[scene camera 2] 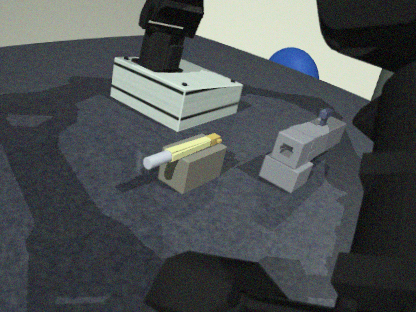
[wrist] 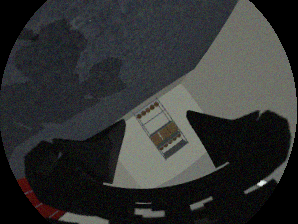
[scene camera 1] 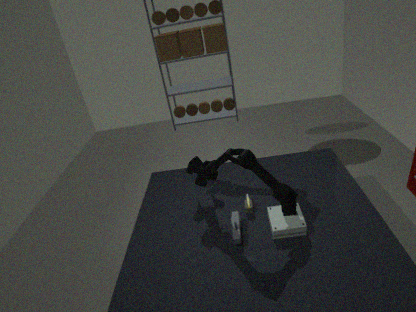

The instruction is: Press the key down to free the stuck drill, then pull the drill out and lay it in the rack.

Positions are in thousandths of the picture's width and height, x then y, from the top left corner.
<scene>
My gripper (wrist: 525,529) is open and holds nothing. Further things: a yellow drill (scene camera 2: 412,495) and a grey housing (scene camera 2: 691,534).
The wrist view misses the yellow drill: it is out of frame.
</scene>
